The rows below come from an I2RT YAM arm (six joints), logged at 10 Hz.
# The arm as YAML. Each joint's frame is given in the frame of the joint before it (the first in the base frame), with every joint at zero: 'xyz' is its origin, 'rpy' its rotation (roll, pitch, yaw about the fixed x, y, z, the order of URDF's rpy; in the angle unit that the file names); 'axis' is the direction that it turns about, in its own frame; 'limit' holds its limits. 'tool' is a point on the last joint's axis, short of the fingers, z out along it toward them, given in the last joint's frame.
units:
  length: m
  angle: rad
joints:
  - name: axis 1
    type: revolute
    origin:
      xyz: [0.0, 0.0, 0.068]
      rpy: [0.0, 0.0, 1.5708]
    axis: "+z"
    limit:
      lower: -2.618
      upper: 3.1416
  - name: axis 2
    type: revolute
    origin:
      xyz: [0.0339, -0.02, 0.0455]
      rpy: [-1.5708, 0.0, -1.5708]
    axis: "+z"
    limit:
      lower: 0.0
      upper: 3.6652
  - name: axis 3
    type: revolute
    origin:
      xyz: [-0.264, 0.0, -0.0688]
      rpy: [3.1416, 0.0, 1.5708]
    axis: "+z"
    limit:
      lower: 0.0
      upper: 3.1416
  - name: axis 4
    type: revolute
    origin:
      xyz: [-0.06, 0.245, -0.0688]
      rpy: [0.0, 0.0, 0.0]
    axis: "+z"
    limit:
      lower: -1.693
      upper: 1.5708
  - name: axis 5
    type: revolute
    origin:
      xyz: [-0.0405, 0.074, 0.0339]
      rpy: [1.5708, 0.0, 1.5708]
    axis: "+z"
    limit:
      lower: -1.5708
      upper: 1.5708
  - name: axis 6
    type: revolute
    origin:
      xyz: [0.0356, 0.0, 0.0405]
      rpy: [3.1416, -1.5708, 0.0]
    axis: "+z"
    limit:
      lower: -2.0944
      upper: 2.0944
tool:
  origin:
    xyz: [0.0, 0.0, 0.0]
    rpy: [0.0, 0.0, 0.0]
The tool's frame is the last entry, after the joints.
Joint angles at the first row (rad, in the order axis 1, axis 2, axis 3, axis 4, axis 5, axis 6):
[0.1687 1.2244 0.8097 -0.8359 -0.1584 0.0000]
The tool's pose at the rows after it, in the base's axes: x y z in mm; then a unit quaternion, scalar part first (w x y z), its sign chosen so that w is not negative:
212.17, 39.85, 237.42, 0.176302, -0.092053, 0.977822, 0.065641
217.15, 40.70, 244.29, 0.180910, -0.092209, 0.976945, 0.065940
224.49, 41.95, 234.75, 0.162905, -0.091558, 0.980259, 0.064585
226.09, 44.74, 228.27, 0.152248, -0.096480, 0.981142, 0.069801
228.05, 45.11, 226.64, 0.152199, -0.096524, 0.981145, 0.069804
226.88, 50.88, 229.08, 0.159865, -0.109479, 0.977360, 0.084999
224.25, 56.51, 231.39, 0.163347, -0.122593, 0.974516, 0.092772
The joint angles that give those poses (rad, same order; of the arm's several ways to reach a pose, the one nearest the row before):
[0.1687 1.2043 0.8834 -0.8850 -0.1029 0.0000]
[0.1688 1.2193 0.9187 -0.8959 -0.1028 0.0000]
[0.1687 1.2684 0.9188 -0.8837 -0.1028 0.0000]
[0.1779 1.2886 0.9097 -0.8744 -0.1135 0.0000]
[0.1779 1.2978 0.9097 -0.8653 -0.1135 0.0000]
[0.1993 1.2885 0.9096 -0.8544 -0.1394 0.0000]
[0.2238 1.2779 0.9097 -0.8544 -0.1503 0.0000]

